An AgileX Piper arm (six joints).
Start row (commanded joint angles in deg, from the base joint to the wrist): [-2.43 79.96 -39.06 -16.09 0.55 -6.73]
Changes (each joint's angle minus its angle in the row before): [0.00 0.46 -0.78 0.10 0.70 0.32]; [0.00 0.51 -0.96 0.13 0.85 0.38]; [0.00 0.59 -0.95 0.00 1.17 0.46]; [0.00 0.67 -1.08 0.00 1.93 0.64]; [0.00 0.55 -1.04 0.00 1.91 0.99]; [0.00 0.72 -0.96 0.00 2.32 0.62]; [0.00 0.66 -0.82 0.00 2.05 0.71]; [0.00 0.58 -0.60 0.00 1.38 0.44]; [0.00 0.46 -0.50 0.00 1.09 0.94]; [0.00 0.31 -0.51 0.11 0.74 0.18]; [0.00 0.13 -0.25 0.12 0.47 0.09]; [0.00 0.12 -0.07 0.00 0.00 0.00]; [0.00 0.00 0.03 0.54 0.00 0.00]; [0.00 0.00 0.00 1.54 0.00 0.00]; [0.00 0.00 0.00 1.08 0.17 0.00]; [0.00 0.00 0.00 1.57 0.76 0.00]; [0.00 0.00 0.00 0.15 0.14 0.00]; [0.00 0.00 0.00 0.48 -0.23 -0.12]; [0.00 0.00 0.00 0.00 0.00 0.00]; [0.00 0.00 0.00 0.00 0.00 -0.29]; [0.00 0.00 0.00 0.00 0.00 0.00]
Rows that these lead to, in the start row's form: [-2.43 80.42 -39.84 -15.99 1.25 -6.41]; [-2.43 80.93 -40.80 -15.86 2.10 -6.03]; [-2.43 81.52 -41.75 -15.86 3.27 -5.57]; [-2.43 82.19 -42.83 -15.86 5.20 -4.93]; [-2.43 82.74 -43.87 -15.86 7.11 -3.94]; [-2.43 83.46 -44.83 -15.86 9.43 -3.32]; [-2.43 84.12 -45.65 -15.86 11.48 -2.61]; [-2.43 84.70 -46.25 -15.86 12.86 -2.17]; [-2.43 85.16 -46.75 -15.86 13.95 -1.23]; [-2.43 85.47 -47.26 -15.75 14.69 -1.05]; [-2.43 85.60 -47.51 -15.63 15.16 -0.96]; [-2.43 85.72 -47.58 -15.63 15.16 -0.96]; [-2.43 85.72 -47.55 -15.09 15.16 -0.96]; [-2.43 85.72 -47.55 -13.55 15.16 -0.96]; [-2.43 85.72 -47.55 -12.47 15.33 -0.96]; [-2.43 85.72 -47.55 -10.90 16.09 -0.96]; [-2.43 85.72 -47.55 -10.75 16.23 -0.96]; [-2.43 85.72 -47.55 -10.27 16.00 -1.08]; [-2.43 85.72 -47.55 -10.27 16.00 -1.08]; [-2.43 85.72 -47.55 -10.27 16.00 -1.37]; [-2.43 85.72 -47.55 -10.27 16.00 -1.37]
